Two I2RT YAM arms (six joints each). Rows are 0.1 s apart.
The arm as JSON. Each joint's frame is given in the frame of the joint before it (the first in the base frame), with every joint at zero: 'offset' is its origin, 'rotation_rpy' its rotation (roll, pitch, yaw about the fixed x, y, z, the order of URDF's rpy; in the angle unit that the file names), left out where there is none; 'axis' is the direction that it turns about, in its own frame. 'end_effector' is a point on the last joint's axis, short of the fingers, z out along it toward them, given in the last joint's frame.
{
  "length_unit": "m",
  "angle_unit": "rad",
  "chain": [
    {
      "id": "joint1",
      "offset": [
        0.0,
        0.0,
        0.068
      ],
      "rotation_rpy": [
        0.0,
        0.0,
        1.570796
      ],
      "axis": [
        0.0,
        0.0,
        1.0
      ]
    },
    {
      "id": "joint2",
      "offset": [
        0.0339,
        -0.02,
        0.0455
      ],
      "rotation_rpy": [
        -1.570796,
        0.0,
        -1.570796
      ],
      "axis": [
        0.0,
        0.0,
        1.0
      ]
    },
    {
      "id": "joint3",
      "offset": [
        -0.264,
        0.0,
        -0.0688
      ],
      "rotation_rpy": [
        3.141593,
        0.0,
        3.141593
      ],
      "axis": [
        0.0,
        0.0,
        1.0
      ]
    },
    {
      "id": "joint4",
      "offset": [
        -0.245,
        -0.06,
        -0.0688
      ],
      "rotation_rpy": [
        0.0,
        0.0,
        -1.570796
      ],
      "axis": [
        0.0,
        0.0,
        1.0
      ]
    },
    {
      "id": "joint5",
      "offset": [
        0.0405,
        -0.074,
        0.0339
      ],
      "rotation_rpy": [
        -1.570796,
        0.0,
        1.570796
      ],
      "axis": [
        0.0,
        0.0,
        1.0
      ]
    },
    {
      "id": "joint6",
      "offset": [
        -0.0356,
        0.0,
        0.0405
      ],
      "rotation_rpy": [
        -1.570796,
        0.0,
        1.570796
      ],
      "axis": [
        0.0,
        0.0,
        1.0
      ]
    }
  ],
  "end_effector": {
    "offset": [
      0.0,
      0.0,
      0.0
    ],
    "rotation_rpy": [
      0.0,
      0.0,
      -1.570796
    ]
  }
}
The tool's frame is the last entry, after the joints.
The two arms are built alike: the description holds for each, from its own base.
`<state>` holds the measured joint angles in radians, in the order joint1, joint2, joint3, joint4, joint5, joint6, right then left.
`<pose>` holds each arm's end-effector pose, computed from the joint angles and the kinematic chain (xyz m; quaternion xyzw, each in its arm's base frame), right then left.
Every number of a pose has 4 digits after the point. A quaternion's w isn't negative.
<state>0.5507 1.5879 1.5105 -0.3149 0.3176 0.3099 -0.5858 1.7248 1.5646 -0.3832 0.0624 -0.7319</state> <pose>0.3237 0.1857 0.3771 -0.0114 0.8255 0.1094 0.5536 0.3368 -0.2261 0.3379 -0.0482 0.8693 -0.3222 0.3717</pose>
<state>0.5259 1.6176 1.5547 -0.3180 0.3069 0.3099 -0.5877 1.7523 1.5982 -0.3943 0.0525 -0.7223</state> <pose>0.3348 0.1819 0.3816 -0.0031 0.8229 0.1091 0.5576 0.3422 -0.2302 0.3377 -0.0458 0.8707 -0.3161 0.3739</pose>
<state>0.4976 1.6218 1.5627 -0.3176 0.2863 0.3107 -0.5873 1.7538 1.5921 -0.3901 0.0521 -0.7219</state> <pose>0.3406 0.1736 0.3828 0.0035 0.8225 0.1103 0.5580 0.3426 -0.2303 0.3354 -0.0460 0.8716 -0.3149 0.3729</pose>
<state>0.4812 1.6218 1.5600 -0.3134 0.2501 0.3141 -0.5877 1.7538 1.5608 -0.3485 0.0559 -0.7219</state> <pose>0.3433 0.1693 0.3822 0.0015 0.8231 0.1212 0.5548 0.3433 -0.2311 0.3285 -0.0446 0.8691 -0.3189 0.3755</pose>
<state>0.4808 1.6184 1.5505 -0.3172 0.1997 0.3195 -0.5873 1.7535 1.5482 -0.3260 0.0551 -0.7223</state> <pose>0.3419 0.1704 0.3795 -0.0110 0.8270 0.1404 0.5442 0.3440 -0.2313 0.3264 -0.0449 0.8666 -0.3213 0.3792</pose>
